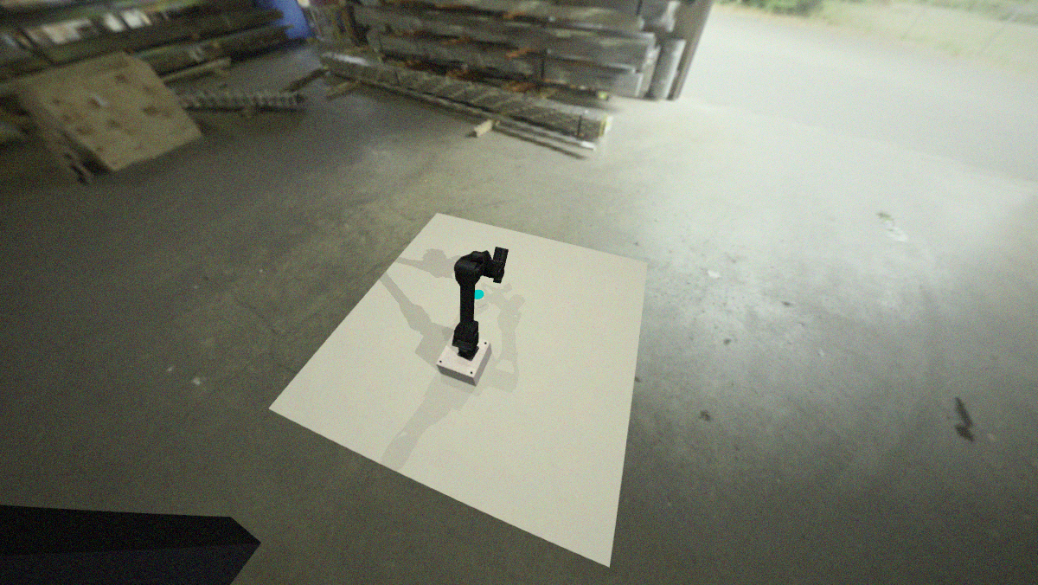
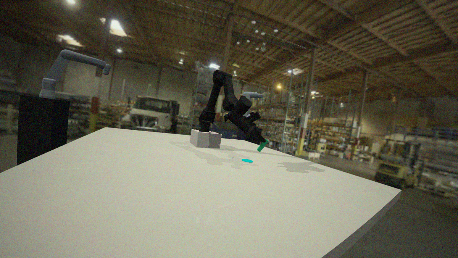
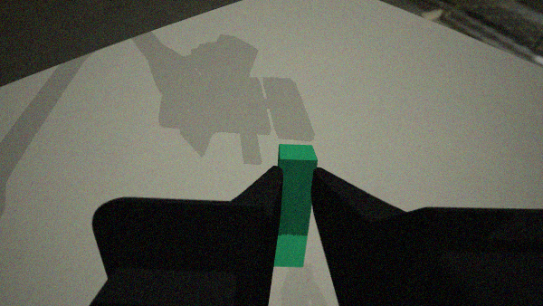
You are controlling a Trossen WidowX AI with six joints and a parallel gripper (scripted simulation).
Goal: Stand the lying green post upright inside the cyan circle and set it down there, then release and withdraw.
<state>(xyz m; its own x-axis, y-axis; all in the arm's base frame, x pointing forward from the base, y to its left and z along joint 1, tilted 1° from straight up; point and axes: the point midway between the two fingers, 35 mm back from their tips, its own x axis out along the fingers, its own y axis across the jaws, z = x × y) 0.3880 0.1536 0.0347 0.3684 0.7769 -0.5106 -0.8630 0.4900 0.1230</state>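
Right now my gripper tip is 12 cm above the cyan circle, 8 cm past it and 3 cm to the left of it. Round my gripper tip: green post: 2 cm below, 1 cm to the right, 1 cm behind.
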